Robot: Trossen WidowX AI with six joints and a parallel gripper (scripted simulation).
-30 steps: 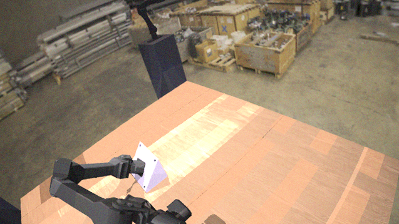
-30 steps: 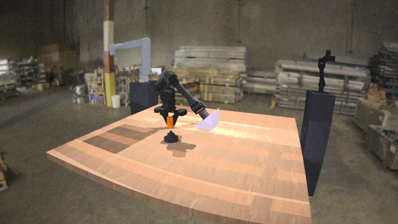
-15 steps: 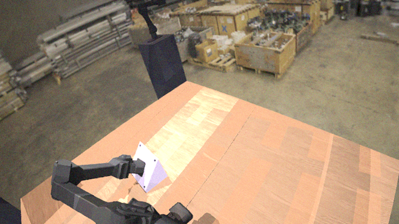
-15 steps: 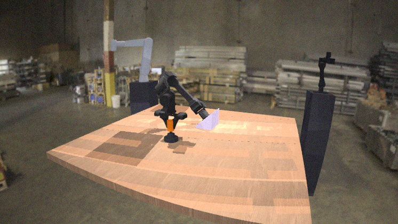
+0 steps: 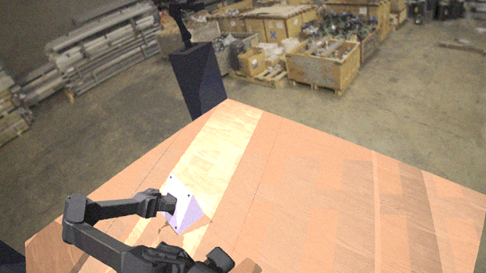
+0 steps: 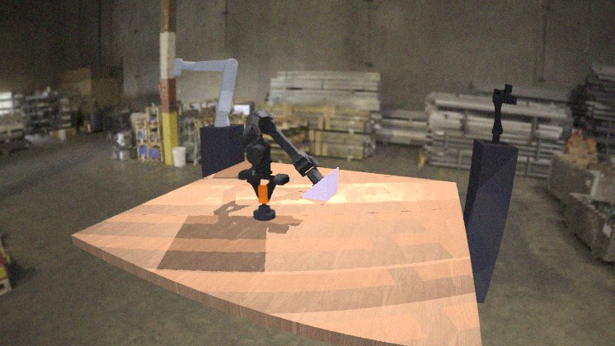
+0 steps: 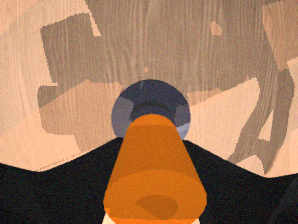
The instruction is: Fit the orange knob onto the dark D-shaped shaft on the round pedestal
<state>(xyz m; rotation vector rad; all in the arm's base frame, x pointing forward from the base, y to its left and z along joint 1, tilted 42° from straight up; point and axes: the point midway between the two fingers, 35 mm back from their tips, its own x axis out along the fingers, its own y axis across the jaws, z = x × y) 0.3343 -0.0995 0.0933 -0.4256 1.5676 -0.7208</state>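
The orange knob lies 20 mm above my gripper tip. Round my gripper tip: shaft 40 mm below.
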